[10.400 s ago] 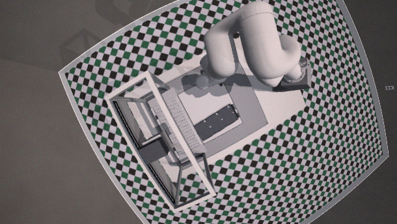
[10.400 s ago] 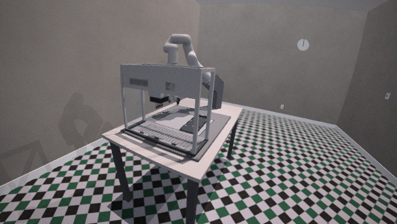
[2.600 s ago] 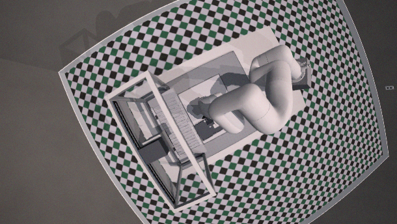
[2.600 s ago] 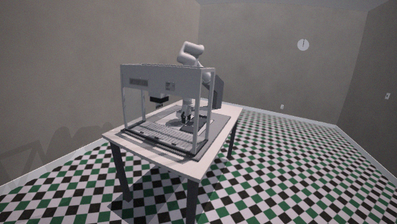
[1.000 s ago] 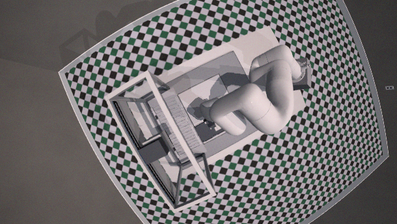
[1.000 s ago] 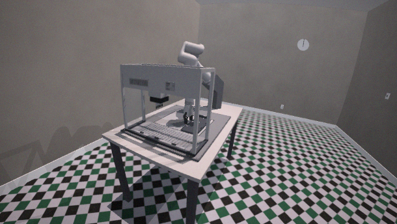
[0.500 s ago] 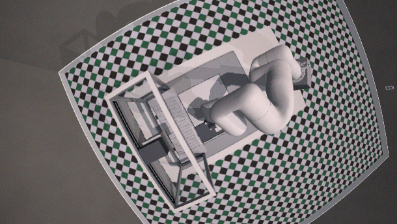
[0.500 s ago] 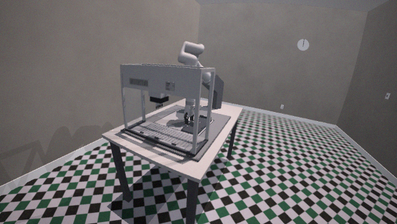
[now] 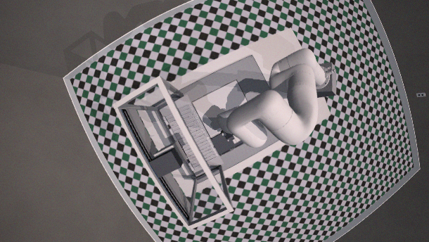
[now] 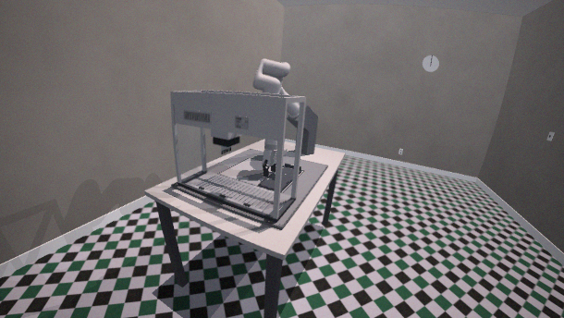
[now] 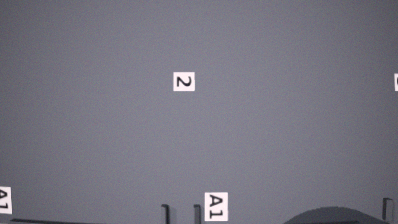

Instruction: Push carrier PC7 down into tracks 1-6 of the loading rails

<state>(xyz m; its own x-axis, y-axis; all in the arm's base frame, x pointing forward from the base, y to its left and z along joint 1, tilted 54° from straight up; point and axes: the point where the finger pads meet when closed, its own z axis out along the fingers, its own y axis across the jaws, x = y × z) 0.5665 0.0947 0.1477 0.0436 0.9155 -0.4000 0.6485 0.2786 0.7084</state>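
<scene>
Now: the carrier PC7 8 cm to the left of my hand and 1 cm ahead of it.
</scene>
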